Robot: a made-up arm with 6 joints.
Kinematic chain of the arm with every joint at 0, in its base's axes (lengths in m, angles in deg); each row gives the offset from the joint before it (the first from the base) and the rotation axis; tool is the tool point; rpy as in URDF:
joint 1: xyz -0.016 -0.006 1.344 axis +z
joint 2: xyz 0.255 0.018 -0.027 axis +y
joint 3: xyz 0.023 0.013 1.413 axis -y
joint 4: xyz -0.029 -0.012 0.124 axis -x
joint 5: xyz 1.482 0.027 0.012 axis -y
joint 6: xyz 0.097 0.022 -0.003 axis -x
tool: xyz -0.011 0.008 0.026 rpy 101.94 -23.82 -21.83
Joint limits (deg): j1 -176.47..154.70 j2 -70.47..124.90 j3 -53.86..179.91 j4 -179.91..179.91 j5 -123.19..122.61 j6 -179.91..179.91
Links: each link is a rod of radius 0.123 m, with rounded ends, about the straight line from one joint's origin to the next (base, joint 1, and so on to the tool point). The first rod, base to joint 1, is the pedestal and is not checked.
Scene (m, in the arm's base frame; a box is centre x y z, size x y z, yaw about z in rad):
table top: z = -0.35
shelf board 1: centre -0.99 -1.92 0.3 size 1 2.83 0.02 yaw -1.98
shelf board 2: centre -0.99 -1.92 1.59 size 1 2.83 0.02 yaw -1.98
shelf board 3: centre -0.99 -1.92 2.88 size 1 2.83 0.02 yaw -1.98
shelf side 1: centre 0.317 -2.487 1.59 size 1 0.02 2.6 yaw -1.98
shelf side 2: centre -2.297 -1.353 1.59 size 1 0.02 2.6 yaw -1.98
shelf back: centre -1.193 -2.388 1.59 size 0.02 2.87 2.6 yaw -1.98
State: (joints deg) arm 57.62 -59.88 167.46 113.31 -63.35 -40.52
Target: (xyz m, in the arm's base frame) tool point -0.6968 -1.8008 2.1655
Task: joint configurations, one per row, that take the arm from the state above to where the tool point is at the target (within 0.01 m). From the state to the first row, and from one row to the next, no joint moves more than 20 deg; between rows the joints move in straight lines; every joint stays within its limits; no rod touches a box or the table.
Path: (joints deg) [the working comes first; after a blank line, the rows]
Joints at the target: 67.81 -30.96 159.19 112.95 -64.37 -40.46
Straight joint move there: touches shelf board 2.

1: 38.22 -53.22 169.94 118.39 -59.42 -39.23
2: 18.83 -46.57 172.41 123.47 -55.48 -37.93
3: -0.57 -39.91 174.89 128.56 -51.55 -36.64
4: -19.96 -33.26 177.36 133.64 -47.62 -35.35
5: -1.95 -27.33 175.35 132.44 -49.23 -36.47
6: 16.06 -21.39 173.33 131.24 -50.84 -37.60
7: 34.07 -15.46 171.31 130.04 -52.46 -38.73
8: 52.08 -9.53 169.30 128.85 -54.07 -39.86
9: 70.09 -3.59 167.28 127.65 -55.69 -40.99
10: 88.10 2.34 165.26 126.45 -57.30 -42.12
11: 106.12 8.27 163.25 125.25 -58.92 -43.24
12: 86.96 -11.34 161.22 119.10 -61.64 -41.85
13: 67.81 -30.96 159.19 112.95 -64.37 -40.46

